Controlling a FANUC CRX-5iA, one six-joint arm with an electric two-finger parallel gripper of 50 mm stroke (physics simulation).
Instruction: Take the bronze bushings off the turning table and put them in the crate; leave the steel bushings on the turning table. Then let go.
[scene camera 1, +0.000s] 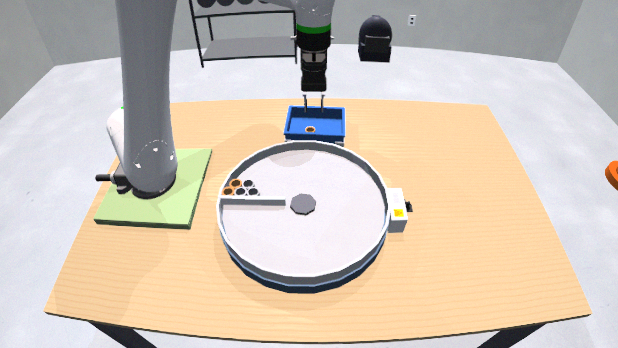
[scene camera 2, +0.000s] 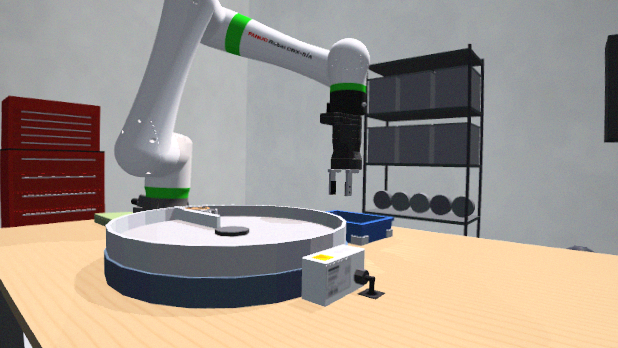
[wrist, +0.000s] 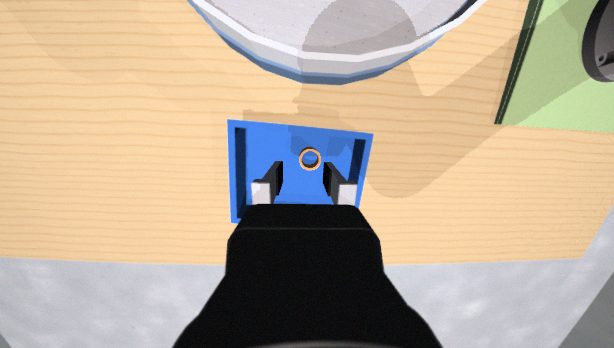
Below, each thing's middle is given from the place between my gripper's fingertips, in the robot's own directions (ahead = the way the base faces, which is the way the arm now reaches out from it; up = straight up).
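I find the blue crate (scene camera 1: 329, 125) 10 mm ahead of my hand and 30 mm to the left of it. The crate is also 80 mm below my hand.
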